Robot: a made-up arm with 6 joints.
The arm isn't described. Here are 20 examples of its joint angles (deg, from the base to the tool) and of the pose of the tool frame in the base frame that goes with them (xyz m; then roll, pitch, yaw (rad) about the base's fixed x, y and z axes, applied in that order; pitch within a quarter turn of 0, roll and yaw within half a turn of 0).
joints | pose
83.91 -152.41 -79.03 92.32 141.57 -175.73 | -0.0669 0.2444 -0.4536 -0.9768 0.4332 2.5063
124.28 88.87 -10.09 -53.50 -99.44 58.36 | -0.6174 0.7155 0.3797 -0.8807 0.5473 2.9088
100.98 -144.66 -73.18 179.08 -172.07 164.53 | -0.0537 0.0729 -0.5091 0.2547 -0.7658 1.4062
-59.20 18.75 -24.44 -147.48 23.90 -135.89 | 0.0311 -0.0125 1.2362 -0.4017 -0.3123 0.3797
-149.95 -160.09 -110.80 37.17 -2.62 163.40 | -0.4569 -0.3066 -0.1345 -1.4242 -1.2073 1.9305
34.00 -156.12 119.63 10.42 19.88 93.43 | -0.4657 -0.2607 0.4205 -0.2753 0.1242 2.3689
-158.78 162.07 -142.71 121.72 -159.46 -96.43 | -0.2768 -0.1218 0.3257 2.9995 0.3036 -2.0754
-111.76 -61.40 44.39 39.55 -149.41 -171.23 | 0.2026 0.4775 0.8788 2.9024 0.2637 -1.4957
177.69 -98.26 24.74 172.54 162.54 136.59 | 0.8719 -0.0776 0.2757 -2.4352 0.7513 0.9027
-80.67 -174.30 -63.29 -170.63 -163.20 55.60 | 0.1041 -0.3681 -0.4635 1.2036 0.7095 3.0100
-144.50 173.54 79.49 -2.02 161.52 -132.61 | 0.3919 0.2328 -0.2918 -0.8205 -0.5543 1.7205
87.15 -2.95 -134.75 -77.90 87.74 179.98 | 0.0234 -0.4360 0.1615 -1.4026 0.8396 -1.6784
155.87 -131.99 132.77 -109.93 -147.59 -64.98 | 0.2040 -0.1816 0.4752 2.6288 -0.2389 -1.1465
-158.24 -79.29 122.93 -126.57 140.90 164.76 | 0.0304 0.0170 0.6840 1.9593 -0.6467 2.2690
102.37 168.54 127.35 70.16 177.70 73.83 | 0.0401 -0.3802 0.0591 2.9684 1.1258 -1.5046
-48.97 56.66 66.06 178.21 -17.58 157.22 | 0.6013 -0.6328 0.0327 -2.8024 0.6168 2.8199
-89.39 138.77 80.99 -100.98 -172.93 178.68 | 0.0486 0.0756 -0.4655 -0.6794 0.0118 -2.9229
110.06 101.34 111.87 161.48 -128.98 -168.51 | -0.0254 0.0177 -0.2811 0.1135 -0.3596 2.3444
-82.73 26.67 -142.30 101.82 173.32 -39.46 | 0.0122 0.2896 0.3291 -0.9171 -0.8350 2.8770
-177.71 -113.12 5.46 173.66 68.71 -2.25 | 0.9222 -0.0110 -0.2049 -3.0337 0.0570 -3.0223
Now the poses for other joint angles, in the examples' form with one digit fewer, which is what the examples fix.
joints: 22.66 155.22 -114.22 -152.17 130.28 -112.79
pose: 0.429 0.188 0.308 -1.631 -0.708 2.370
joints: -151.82 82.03 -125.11 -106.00 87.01 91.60
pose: 0.022 0.061 0.683 1.776 -0.744 -3.031
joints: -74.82 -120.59 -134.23 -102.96 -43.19 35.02
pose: 0.172 -0.266 -0.168 -1.991 0.591 -2.333
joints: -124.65 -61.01 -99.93 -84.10 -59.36 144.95
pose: 0.396 0.375 -0.210 2.783 -0.994 -0.088
